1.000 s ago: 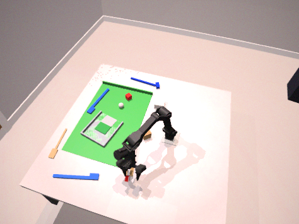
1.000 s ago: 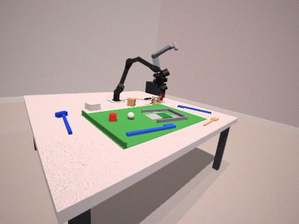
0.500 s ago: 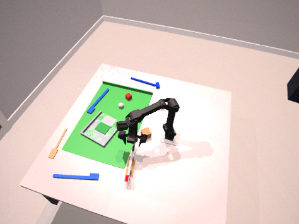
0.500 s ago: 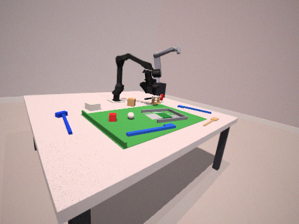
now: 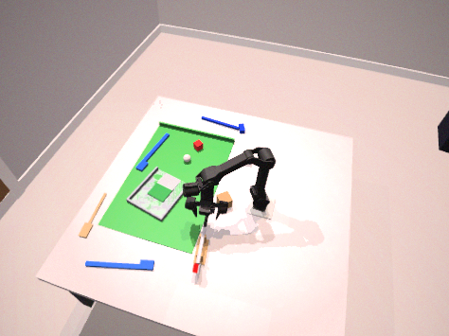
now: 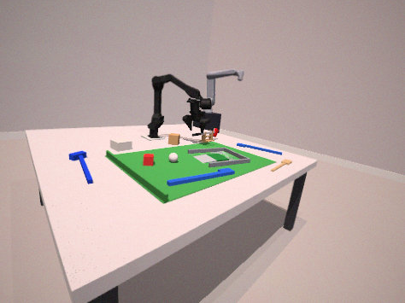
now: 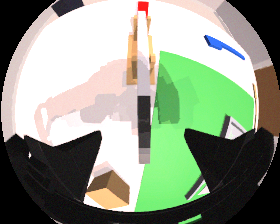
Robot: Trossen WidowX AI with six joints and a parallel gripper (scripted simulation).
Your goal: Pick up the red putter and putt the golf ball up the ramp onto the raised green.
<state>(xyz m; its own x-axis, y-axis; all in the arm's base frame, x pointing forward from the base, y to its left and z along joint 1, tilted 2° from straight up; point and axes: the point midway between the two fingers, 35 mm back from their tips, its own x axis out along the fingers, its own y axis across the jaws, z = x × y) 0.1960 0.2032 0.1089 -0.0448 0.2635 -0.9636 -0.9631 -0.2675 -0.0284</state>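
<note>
The red putter is 30 mm behind my gripper tip, 110 mm to the left of it and 20 mm below it. From my gripper tip the other things lie so: grey frame 300 mm ahead, 50 mm to the right, 70 mm below; then tan box 30 mm behind, 150 mm to the right, 50 mm below; then tan stand 30 mm behind, 130 mm to the left, 40 mm below.
</note>
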